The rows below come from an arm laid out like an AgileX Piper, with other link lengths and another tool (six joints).
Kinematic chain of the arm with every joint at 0, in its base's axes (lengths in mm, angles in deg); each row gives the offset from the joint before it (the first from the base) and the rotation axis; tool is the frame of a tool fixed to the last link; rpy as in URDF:
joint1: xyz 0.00 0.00 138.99 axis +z
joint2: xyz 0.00 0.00 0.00 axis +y
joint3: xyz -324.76 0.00 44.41 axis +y
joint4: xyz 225.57 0.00 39.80 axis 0.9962 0 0.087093
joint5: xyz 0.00 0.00 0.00 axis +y
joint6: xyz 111.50 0.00 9.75 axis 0.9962 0 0.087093
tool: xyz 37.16 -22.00 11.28 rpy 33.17 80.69 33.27
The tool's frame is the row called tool.
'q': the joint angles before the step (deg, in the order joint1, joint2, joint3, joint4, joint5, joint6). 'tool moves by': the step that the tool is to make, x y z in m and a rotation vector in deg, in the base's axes. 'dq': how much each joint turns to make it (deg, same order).
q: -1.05 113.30 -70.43 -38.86 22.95 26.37
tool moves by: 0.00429 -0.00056 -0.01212 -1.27 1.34 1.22
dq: 0.02 1.92 -0.26 -2.07 -0.35 0.34
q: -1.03 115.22 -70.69 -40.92 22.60 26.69
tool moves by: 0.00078 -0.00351 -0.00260 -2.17 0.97 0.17
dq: 0.07 0.70 -0.31 -3.15 1.30 1.53
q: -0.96 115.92 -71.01 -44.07 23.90 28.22
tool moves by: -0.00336 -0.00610 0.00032 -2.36 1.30 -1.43
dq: 0.07 0.16 -0.16 -2.94 2.79 2.29
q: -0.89 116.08 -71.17 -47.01 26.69 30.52
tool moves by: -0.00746 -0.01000 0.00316 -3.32 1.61 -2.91
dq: 0.02 -0.20 0.08 -3.64 4.41 3.37
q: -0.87 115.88 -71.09 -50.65 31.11 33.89
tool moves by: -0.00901 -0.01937 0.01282 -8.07 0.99 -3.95
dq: -0.05 -0.31 0.15 -9.24 7.30 6.68
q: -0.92 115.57 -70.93 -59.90 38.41 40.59
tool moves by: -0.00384 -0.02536 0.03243 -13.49 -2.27 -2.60
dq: -0.50 -0.69 0.12 -15.28 8.63 8.40
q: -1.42 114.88 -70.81 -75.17 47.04 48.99
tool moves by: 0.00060 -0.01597 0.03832 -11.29 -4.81 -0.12
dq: -0.89 -1.25 0.01 -13.24 5.69 6.26
